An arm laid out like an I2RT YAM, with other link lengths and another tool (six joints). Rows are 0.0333 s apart.
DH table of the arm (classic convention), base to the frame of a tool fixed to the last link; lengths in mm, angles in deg. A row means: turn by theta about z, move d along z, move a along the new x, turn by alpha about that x. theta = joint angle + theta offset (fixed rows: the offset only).
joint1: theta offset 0; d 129.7; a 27.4; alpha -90
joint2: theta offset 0; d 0; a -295.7; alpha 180
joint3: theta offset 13.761; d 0; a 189.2; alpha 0
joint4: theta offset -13.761; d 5.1; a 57; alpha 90
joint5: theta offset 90; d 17.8; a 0; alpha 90
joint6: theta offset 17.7; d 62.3; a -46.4; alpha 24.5
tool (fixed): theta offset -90; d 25.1; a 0; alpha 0
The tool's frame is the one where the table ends.
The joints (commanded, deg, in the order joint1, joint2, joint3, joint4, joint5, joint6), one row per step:
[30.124, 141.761, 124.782, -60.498, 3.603, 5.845]
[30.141, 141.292, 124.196, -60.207, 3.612, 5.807]
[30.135, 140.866, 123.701, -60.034, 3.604, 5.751]
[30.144, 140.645, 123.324, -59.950, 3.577, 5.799]
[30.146, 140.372, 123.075, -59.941, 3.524, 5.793]
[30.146, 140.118, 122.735, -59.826, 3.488, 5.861]
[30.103, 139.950, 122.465, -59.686, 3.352, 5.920]
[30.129, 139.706, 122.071, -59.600, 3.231, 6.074]
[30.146, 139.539, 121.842, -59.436, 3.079, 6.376]
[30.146, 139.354, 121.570, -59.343, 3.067, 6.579]
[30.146, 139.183, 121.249, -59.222, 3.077, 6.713]
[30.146, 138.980, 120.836, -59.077, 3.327, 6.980]
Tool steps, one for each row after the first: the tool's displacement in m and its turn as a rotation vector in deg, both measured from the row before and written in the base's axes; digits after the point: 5 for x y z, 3 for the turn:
[-0.00106, -0.00044, 0.00162, 0.071, -0.157, 0.052]
[-0.00101, -0.00060, 0.00155, 0.047, -0.089, 0.050]
[-0.00083, -0.00037, 0.00034, -0.003, 0.078, -0.032]
[-0.00076, -0.00033, 0.00122, 0.060, -0.003, 0.020]
[-0.00066, -0.00036, 0.00078, 0.060, -0.004, -0.058]
[-0.00029, -0.00038, 0.00044, 0.147, 0.037, -0.070]
[-0.00097, -0.00018, 0.00052, 0.104, 0.124, -0.097]
[-0.00025, 0.00011, 0.00067, 0.246, 0.005, -0.243]
[-0.00039, -0.00032, 0.00049, 0.058, 0.014, -0.195]
[-0.00047, -0.00037, 0.00017, 0.006, 0.029, -0.133]
[-0.00034, -0.00079, -0.00004, -0.185, -0.049, -0.315]

